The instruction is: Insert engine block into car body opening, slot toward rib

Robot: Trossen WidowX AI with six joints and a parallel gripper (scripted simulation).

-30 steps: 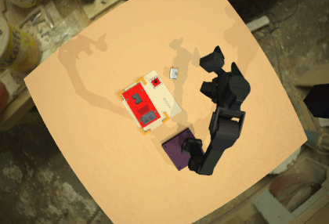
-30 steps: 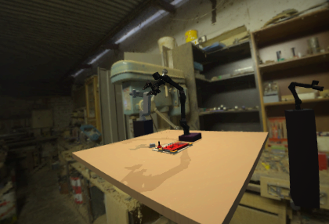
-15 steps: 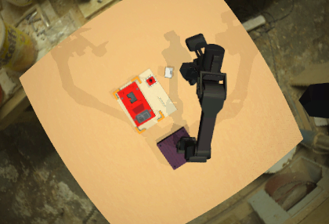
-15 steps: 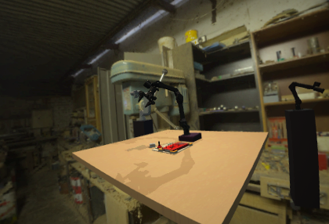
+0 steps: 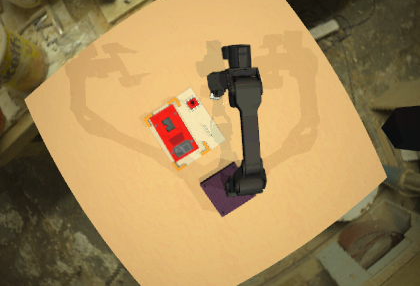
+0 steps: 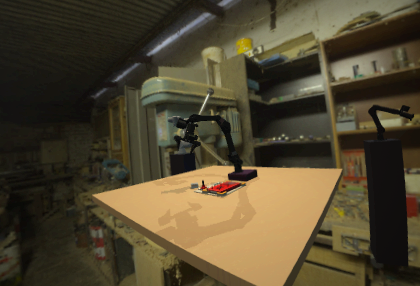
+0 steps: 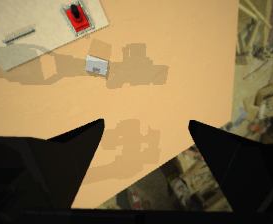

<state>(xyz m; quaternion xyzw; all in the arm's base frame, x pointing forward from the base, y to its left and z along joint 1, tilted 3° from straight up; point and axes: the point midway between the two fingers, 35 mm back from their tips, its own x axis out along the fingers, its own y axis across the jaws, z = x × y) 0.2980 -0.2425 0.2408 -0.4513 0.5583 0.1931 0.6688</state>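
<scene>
The engine block is 60 mm to the left of my gripper tip and 220 mm below it. Also, from my gripper tip: black peg 30 mm ahead, 160 mm to the left, 210 mm below.
</scene>
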